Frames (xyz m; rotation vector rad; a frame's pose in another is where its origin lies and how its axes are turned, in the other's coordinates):
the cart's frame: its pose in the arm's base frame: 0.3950 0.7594 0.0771 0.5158 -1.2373 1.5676
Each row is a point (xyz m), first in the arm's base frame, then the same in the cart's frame.
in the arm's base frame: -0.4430 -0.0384 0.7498
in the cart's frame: 0.5042 0.3973 1.1744
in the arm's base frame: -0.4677 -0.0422 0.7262
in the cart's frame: 0.4928 0.4298 1.1750
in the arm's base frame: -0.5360 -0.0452 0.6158
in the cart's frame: 0.4282 0.5402 1.1529
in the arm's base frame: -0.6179 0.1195 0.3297
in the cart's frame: 0.3019 0.7516 0.9183
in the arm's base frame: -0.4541 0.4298 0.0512
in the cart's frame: 0.1538 0.7491 0.4955
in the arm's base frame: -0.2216 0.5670 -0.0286
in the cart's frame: 0.0625 0.5858 0.2851
